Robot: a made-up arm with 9 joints. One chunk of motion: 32 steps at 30 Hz.
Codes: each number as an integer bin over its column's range. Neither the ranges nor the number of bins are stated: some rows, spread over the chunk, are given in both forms.
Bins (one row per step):
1: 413 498 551 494 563 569
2: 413 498 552 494 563 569
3: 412 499 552 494 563 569
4: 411 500 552 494 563 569
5: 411 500 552 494 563 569
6: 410 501 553 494 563 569
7: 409 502 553 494 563 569
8: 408 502 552 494 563 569
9: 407 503 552 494 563 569
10: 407 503 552 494 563 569
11: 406 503 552 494 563 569
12: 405 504 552 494 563 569
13: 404 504 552 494 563 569
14: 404 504 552 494 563 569
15: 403 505 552 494 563 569
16: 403 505 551 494 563 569
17: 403 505 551 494 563 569
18: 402 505 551 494 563 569
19: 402 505 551 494 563 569
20: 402 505 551 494 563 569
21: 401 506 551 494 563 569
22: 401 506 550 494 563 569
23: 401 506 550 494 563 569
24: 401 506 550 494 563 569
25: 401 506 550 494 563 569
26: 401 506 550 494 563 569
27: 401 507 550 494 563 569
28: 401 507 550 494 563 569
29: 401 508 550 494 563 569
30: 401 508 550 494 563 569
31: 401 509 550 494 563 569
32: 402 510 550 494 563 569
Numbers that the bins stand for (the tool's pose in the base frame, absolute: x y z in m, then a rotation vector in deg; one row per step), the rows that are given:
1: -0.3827 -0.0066 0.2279 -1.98 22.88 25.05
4: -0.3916 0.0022 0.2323 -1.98 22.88 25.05
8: -0.4048 0.0111 0.2323 -1.98 22.88 25.05
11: -0.4137 0.0155 0.2323 -1.98 22.88 25.05
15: -0.4270 0.0243 0.2323 -1.98 22.88 25.05
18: -0.4314 0.0243 0.2279 -1.98 22.88 25.05
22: -0.4358 0.0288 0.2234 -1.98 22.88 25.05
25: -0.4358 0.0288 0.2234 -1.98 22.88 25.05
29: -0.4358 0.0376 0.2234 -1.98 22.88 25.05
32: -0.4314 0.0465 0.2234 -1.98 22.88 25.05
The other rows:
2: -0.3827 -0.0066 0.2323 -1.98 22.88 25.05
3: -0.3871 -0.0022 0.2323 -1.98 22.88 25.05
5: -0.3916 0.0022 0.2323 -1.98 22.88 25.05
6: -0.3960 0.0066 0.2367 -1.98 22.88 25.05
7: -0.4004 0.0111 0.2367 -1.98 22.88 25.05
9: -0.4093 0.0155 0.2323 -1.98 22.88 25.05
10: -0.4093 0.0155 0.2323 -1.98 22.88 25.05
12: -0.4181 0.0199 0.2323 -1.98 22.88 25.05
13: -0.4225 0.0199 0.2323 -1.98 22.88 25.05
14: -0.4225 0.0199 0.2323 -1.98 22.88 25.05
16: -0.4270 0.0243 0.2279 -1.98 22.88 25.05
17: -0.4270 0.0243 0.2279 -1.98 22.88 25.05
19: -0.4314 0.0243 0.2279 -1.98 22.88 25.05
20: -0.4314 0.0243 0.2279 -1.98 22.88 25.05
21: -0.4358 0.0288 0.2279 -1.98 22.88 25.05
23: -0.4358 0.0288 0.2234 -1.98 22.88 25.05
24: -0.4358 0.0288 0.2234 -1.98 22.88 25.05
26: -0.4358 0.0288 0.2234 -1.98 22.88 25.05
27: -0.4358 0.0332 0.2234 -1.98 22.88 25.05
28: -0.4358 0.0332 0.2234 -1.98 22.88 25.05
30: -0.4358 0.0376 0.2234 -1.98 22.88 25.05
31: -0.4358 0.0420 0.2234 -1.98 22.88 25.05

